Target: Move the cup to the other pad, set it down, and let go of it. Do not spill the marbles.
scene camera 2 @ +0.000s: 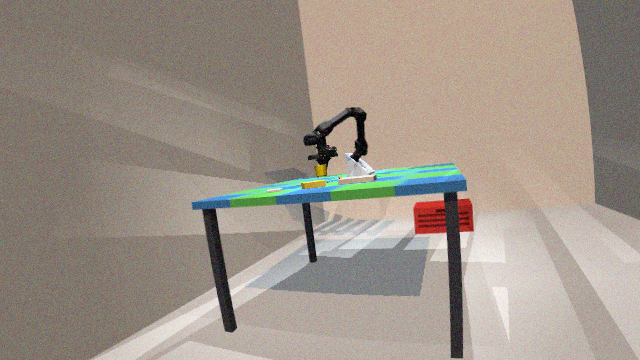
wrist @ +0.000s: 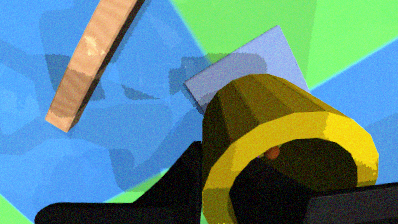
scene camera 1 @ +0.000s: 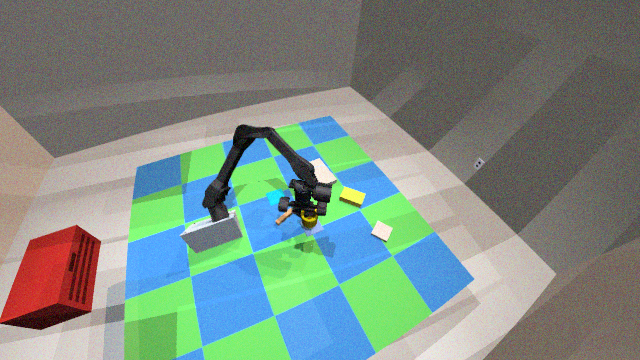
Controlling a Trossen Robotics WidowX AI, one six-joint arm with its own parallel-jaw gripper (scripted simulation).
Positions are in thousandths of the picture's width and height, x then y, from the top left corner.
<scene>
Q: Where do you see a cup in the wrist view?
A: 805, 658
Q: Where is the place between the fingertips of the gripper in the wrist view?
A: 534, 663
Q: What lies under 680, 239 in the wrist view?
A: A lilac pad.
</scene>
